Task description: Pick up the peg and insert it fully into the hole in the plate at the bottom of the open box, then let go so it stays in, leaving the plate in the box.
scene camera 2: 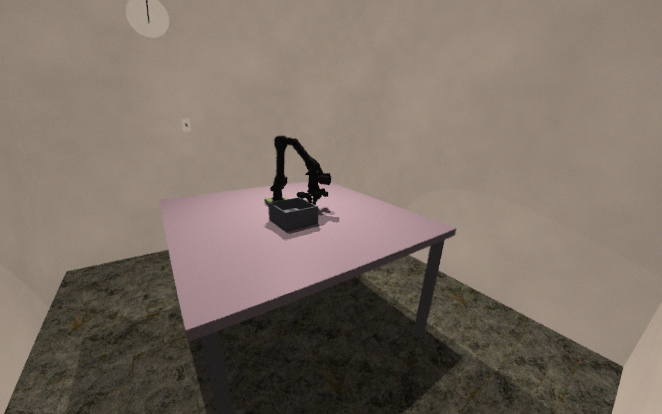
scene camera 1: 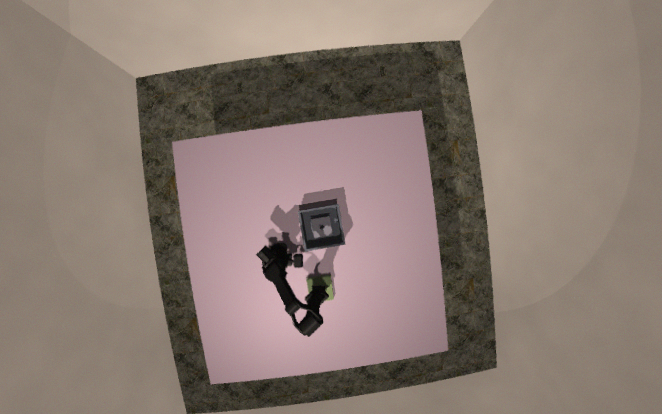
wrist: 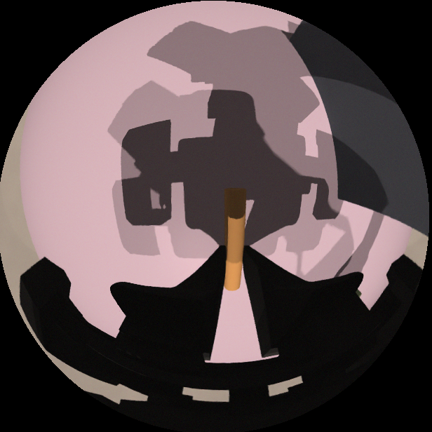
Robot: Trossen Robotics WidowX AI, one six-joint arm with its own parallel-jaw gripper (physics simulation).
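Frame: origin at the arm's base, x left, y back, z up, level; metres.
Where they show: arm's base, origin of the base link: (scene camera 2: 277, 199) (scene camera 1: 318, 292).
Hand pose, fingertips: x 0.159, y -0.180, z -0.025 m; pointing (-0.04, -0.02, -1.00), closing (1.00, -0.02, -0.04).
Note:
Each offset is from my fingertips to the centre of the thing. Level surfaces: height alone.
The orange-brown peg (wrist: 236, 240) lies on the pink table between the fingertips in the wrist view; its far end is in shadow. My gripper (wrist: 233, 250) (scene camera 2: 314, 200) is shut on the peg around its middle, low over the table. The peg cannot be made out in the scene views. The open dark grey box {dy -0.148, dx -0.183, dz +0.043 m} (scene camera 1: 325, 243) (scene camera 2: 302, 220) (wrist: 370, 120) stands close beside the gripper, at the upper right in the wrist view. Inside it, in scene camera 1, a grey plate {dy -0.148, dx -0.183, dz +0.028 m} (scene camera 1: 316, 230) shows a small dark hole (scene camera 1: 322, 227).
The pink table {dz -0.006 m} (scene camera 1: 390, 250) (scene camera 2: 350, 240) carries the arm and box. The arm's base stands on a green block (scene camera 1: 312, 282) (scene camera 2: 269, 201), below the box in scene camera 1. The box walls rise next to the gripper. The arm and box cast shadows on the table.

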